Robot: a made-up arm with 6 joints.
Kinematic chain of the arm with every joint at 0, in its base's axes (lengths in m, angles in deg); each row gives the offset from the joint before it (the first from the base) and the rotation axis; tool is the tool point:
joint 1: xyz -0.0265 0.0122 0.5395 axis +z
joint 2: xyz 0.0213 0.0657 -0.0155 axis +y
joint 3: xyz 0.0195 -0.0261 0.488 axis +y
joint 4: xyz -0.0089 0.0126 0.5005 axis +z
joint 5: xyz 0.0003 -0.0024 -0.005 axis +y
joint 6: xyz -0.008 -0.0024 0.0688 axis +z
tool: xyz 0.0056 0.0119 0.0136
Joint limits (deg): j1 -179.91..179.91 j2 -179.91..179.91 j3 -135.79..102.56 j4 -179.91..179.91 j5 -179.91..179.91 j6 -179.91..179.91
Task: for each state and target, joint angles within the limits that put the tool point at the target. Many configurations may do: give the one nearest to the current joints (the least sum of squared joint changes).
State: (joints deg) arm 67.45 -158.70 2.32 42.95 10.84 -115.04
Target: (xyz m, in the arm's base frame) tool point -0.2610 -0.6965 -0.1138
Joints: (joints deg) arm 76.20 -154.19 41.01 41.87 18.02 -114.67
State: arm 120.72 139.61 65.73 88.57 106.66 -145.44
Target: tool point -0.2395 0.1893 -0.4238
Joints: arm 111.39 149.97 30.32 93.96 80.68 -149.55
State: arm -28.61 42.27 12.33 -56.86 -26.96 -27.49
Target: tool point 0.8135 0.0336 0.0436
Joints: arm -4.29 89.19 58.27 -59.79 -26.98 -26.63
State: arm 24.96 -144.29 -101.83 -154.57 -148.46 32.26
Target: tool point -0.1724 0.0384 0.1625
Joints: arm 13.24 -103.44 -129.63 -150.89 -152.80 33.36
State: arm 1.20 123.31 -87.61 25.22 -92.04 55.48
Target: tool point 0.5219 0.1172 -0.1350
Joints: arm 8.65 168.36 -47.13 26.48 -88.69 55.01
